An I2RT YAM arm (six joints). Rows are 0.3 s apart.
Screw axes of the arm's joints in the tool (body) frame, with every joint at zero. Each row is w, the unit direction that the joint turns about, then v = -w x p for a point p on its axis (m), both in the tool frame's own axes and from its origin. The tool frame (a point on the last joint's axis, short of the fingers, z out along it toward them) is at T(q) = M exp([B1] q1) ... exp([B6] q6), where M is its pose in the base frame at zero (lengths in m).
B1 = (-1, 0, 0, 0.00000, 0.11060, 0.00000)
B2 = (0, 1, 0, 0.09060, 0.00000, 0.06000)
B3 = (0, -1, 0, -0.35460, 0.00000, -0.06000)
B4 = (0, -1, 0, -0.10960, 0.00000, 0.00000)
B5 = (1, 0, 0, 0.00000, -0.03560, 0.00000)
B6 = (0, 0, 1, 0.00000, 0.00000, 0.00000)
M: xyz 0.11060 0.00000 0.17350 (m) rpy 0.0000 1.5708 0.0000 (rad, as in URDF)
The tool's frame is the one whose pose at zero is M.
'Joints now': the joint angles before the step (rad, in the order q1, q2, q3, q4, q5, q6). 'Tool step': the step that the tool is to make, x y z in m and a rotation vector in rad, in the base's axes. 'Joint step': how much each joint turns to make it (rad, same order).
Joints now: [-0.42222, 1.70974, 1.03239, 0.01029, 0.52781, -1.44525]
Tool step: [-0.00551, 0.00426, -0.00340, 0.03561, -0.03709, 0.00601]
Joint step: [0.00168, -0.02083, -0.03722, 0.01616, -0.03290, 0.03986]
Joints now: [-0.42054, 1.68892, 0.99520, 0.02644, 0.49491, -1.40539]
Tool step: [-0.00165, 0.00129, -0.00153, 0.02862, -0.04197, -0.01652]
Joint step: [0.00022, -0.00579, -0.01384, 0.01113, -0.01356, 0.05022]
